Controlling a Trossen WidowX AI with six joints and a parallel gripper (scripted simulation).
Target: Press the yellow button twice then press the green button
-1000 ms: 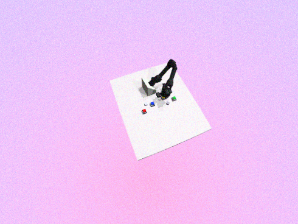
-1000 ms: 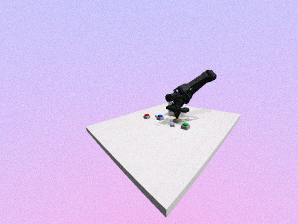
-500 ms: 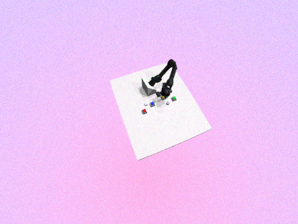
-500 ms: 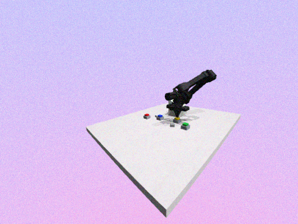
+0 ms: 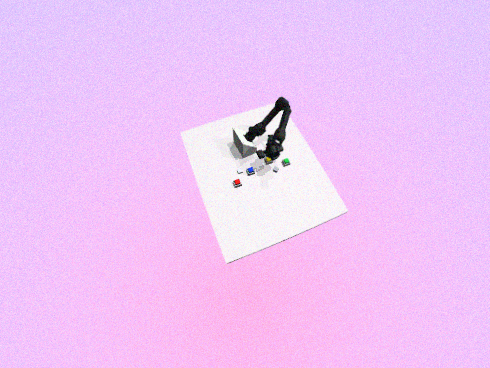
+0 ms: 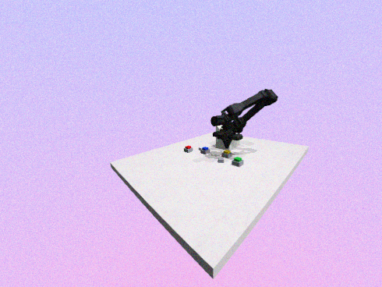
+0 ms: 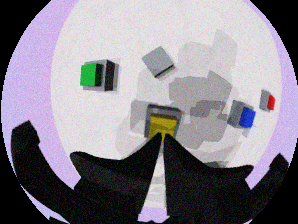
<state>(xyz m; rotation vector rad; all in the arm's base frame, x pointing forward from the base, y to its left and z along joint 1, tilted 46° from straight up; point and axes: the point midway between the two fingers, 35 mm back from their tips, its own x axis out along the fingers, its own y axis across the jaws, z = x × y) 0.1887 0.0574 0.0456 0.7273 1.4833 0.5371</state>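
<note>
The yellow button is 2 cm below my gripper tip. Also, from my gripper tip: small grey block 9 cm ahead, 5 cm below, 1 cm to the left; then blue button 16 cm to the right, 2 cm below, 1 cm ahead; then green button 11 cm to the left, 7 cm ahead, 2 cm below.
</note>
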